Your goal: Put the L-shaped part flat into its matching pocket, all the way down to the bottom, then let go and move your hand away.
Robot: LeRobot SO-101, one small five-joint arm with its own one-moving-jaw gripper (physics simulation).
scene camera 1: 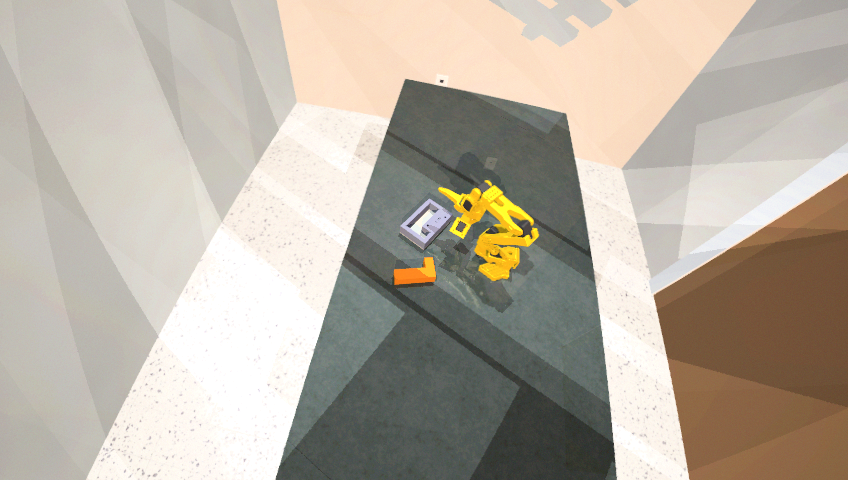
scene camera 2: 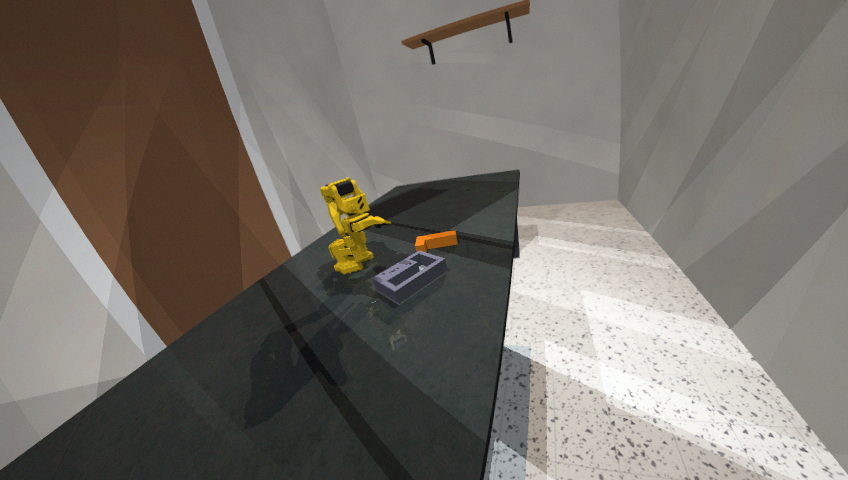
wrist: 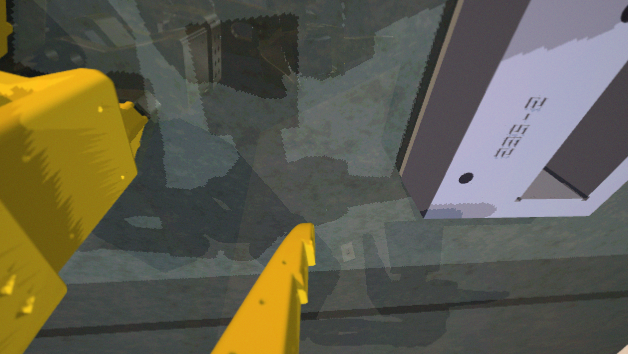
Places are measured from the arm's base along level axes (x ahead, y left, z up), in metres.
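Where they show: hand at its tool point: (scene camera 2: 365,254) (wrist: 314,238); arm's base at its link origin: (scene camera 1: 487,262) (scene camera 2: 360,263) (wrist: 37,80).
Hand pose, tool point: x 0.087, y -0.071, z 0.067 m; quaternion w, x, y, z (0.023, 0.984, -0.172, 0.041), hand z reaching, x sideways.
Note:
Things, the pixels of their top centre, and the offset from my tool point. Level surfaces: height alone.
- orange L-shaped part at its top centre: (scene camera 2: 435,237) (scene camera 1: 414,268) 0.120 m ahead, 0.151 m left, 0.037 m down
- lavender-grey block at its top centre: (scene camera 2: 408,268) (scene camera 1: 427,219) 0.110 m ahead, 0.012 m right, 0.030 m down
- dark table at its surface level: 0.067 m down
The orange L-shaped part (scene camera 1: 414,275) (scene camera 2: 439,240) lies on the dark table, outside the pocket block and a short gap from it. It does not show in the wrist view. The lavender-grey block (scene camera 1: 439,221) (scene camera 2: 410,290) (wrist: 482,145) sits on the table with its pocket facing up; part of the pocket shows at the right of the wrist view. My gripper (scene camera 1: 450,208) (scene camera 2: 384,223) is fully open and empty, raised above the table beside the block and away from the orange part. In the wrist view one notched jaw (wrist: 280,300) shows.
The yellow arm (scene camera 1: 505,217) (scene camera 2: 351,240) stands on the dark table (scene camera 1: 416,356) (scene camera 2: 178,404) beside the block. The table's long edge runs past the block and the orange part, with the speckled floor (scene camera 1: 238,297) (scene camera 2: 624,368) beyond.

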